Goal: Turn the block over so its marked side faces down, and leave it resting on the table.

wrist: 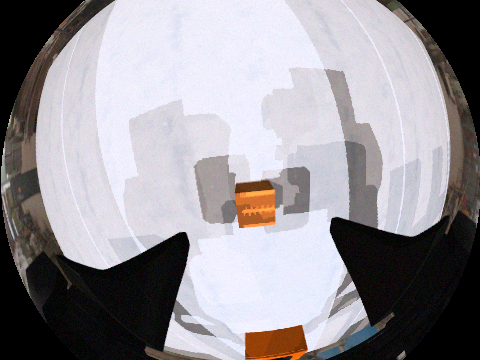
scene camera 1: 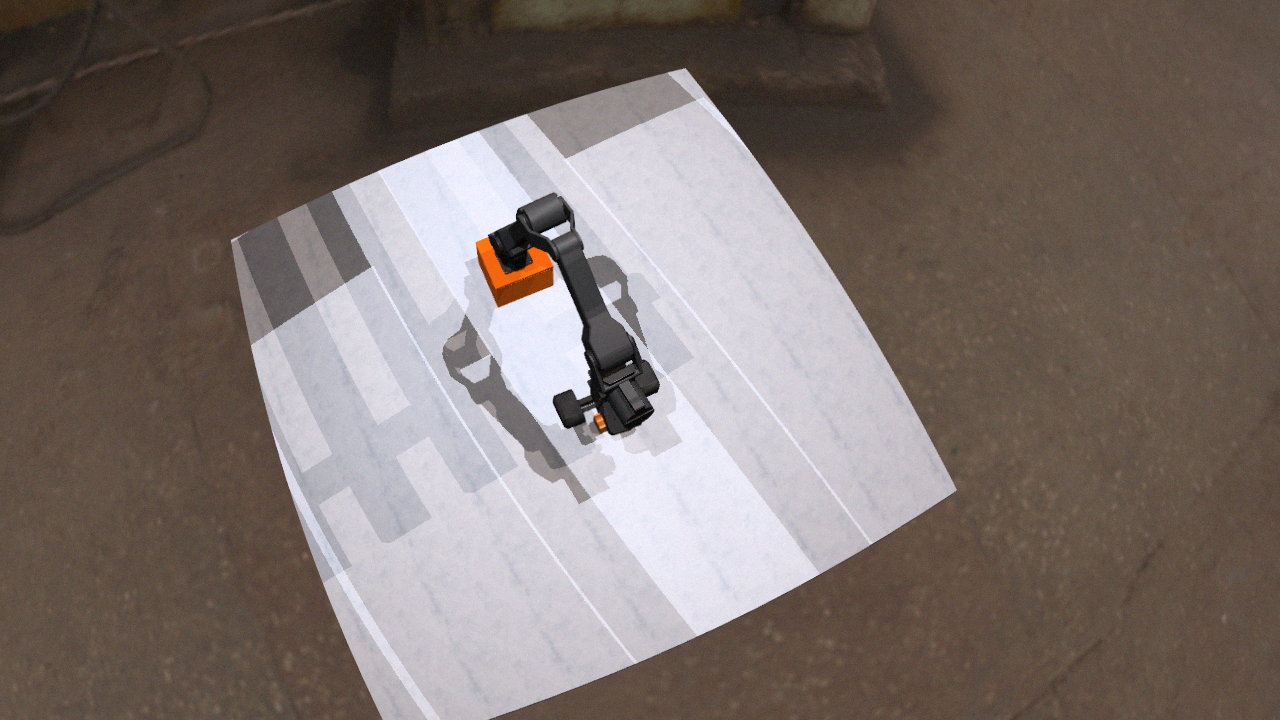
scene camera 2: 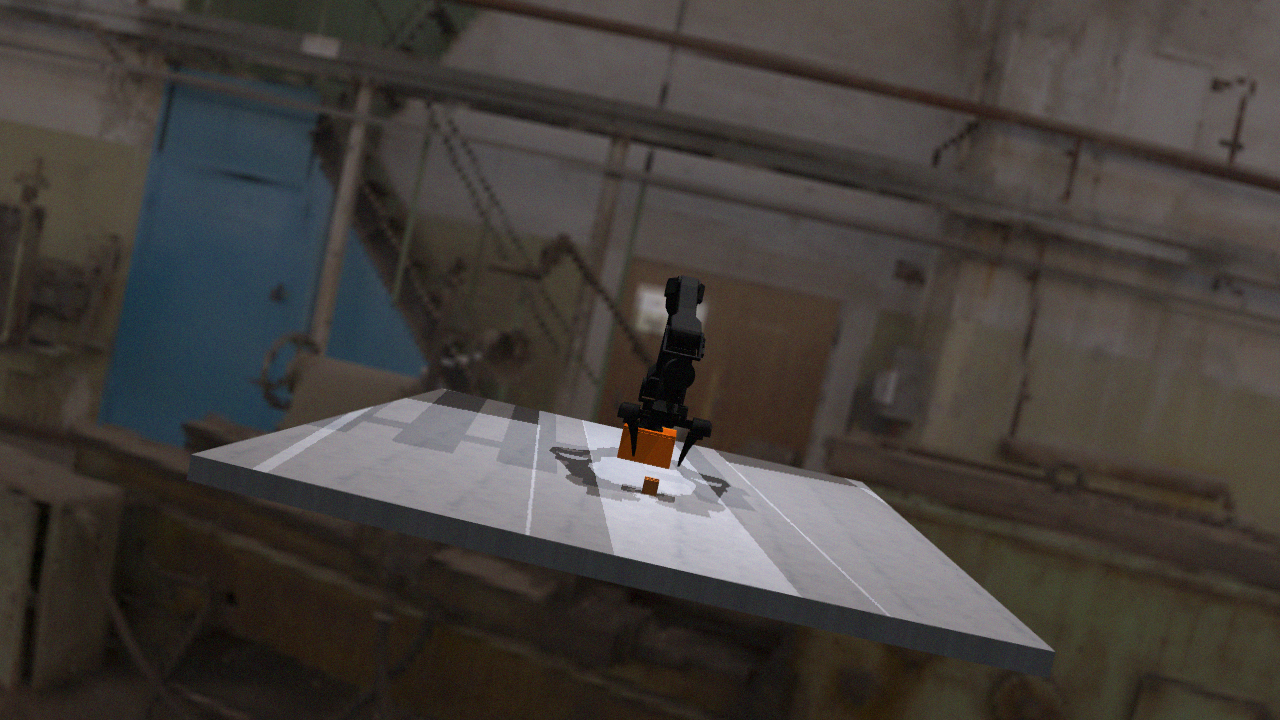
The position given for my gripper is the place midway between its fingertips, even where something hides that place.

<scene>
My gripper (scene camera 2: 655, 461) is open and holds nothing. Further things: an orange block (wrist: 255, 202).
My gripper is seen too in the wrist view (wrist: 261, 234) and in scene camera 1 (scene camera 1: 604, 411).
</scene>
